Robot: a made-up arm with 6 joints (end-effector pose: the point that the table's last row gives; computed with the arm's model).
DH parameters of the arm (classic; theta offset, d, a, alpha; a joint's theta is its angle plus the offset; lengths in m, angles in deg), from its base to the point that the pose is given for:
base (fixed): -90 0.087 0.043 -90
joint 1: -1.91 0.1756 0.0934 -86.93
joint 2: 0 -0.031 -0.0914 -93.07
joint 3: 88.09 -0.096 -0.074 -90
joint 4: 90 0.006 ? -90
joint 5: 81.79 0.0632 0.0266 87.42
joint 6: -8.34 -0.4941 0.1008 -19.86
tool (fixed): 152.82 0.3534 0 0
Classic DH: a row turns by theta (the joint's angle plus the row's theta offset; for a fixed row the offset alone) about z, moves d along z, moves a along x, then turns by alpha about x.
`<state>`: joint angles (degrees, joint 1 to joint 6).
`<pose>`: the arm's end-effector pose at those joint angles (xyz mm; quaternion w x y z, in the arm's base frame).
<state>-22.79 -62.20 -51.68 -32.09 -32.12 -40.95</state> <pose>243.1 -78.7 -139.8 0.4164 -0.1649 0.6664 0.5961</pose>
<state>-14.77 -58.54 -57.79 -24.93 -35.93 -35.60</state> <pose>227.0 -21.0 -166.7 0.3441 -0.0975 0.6387 0.6813</pose>
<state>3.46 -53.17 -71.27 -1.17 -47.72 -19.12</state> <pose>143.0 151.7 -160.6 0.0304 -0.0325 0.4780 0.8772</pose>
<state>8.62 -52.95 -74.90 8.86 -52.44 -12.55</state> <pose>93.3 195.5 -134.1 0.1135 0.0557 -0.3977 -0.9088</pose>
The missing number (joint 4, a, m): 0.064
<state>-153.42 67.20 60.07 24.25 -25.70 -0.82</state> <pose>-2.9 181.3 103.3 0.6263 -0.0536 -0.1052 -0.7705</pose>
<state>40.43 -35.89 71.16 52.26 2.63 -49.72</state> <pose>193.6 -229.5 190.8 0.4717 -0.1541 0.8203 -0.2843</pose>
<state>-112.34 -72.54 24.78 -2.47 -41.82 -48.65</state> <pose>391.9 -38.7 35.7 0.3878 0.7431 -0.5147 0.1804</pose>
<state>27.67 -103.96 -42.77 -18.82 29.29 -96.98</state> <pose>101.3 -172.9 -14.2 0.6126 -0.2783 0.5984 0.4349</pose>
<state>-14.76 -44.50 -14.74 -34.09 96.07 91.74</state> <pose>184.6 255.2 -70.8 0.2271 0.6935 -0.0840 0.6785</pose>
